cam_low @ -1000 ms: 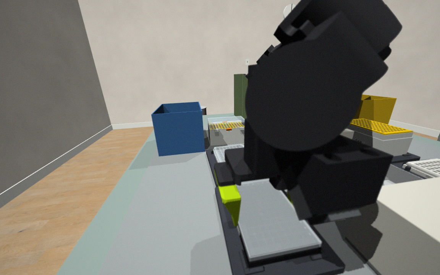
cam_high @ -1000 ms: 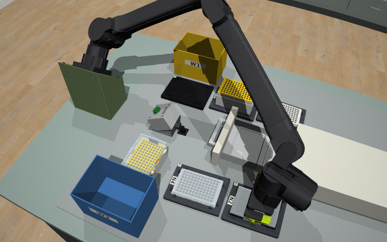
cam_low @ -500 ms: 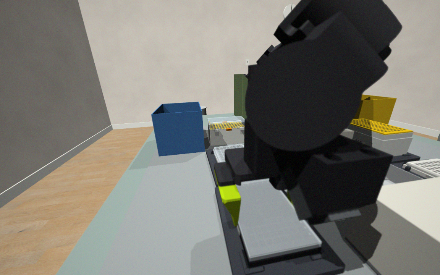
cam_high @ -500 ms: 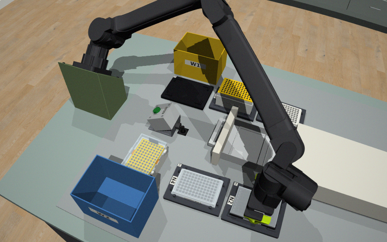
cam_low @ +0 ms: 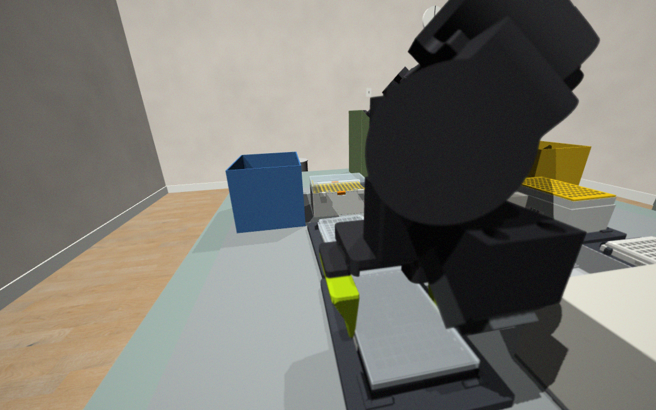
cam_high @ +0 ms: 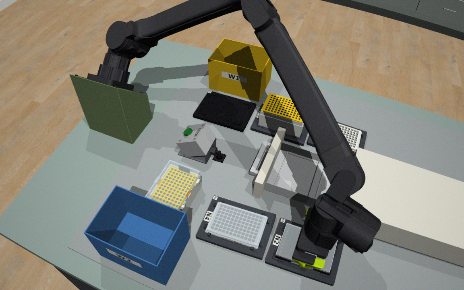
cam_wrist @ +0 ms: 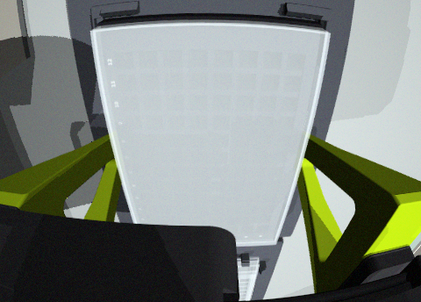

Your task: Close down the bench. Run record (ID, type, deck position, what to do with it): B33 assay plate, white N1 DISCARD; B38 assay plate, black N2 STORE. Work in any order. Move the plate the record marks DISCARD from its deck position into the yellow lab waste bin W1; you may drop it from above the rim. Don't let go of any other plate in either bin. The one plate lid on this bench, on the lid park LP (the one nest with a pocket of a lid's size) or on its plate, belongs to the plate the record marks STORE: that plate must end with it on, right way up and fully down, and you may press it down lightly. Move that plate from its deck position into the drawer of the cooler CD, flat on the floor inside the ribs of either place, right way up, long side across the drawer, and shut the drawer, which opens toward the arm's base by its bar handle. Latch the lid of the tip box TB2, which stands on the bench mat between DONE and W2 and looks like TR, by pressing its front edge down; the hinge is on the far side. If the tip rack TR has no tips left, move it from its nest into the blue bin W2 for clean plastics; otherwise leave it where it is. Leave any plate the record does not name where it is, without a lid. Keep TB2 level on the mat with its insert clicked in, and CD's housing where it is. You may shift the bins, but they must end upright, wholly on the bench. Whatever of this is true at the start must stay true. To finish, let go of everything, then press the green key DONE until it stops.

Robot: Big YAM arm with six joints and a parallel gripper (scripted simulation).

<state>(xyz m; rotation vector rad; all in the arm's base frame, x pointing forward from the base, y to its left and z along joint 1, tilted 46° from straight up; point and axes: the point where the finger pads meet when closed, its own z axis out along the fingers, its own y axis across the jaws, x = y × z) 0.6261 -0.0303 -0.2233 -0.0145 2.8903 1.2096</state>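
Now: the black plate right at my hand. Also, from my hand: nest N2 (1 cm below); then plate lid (right at my hand); then clear plate (18 cm behind).
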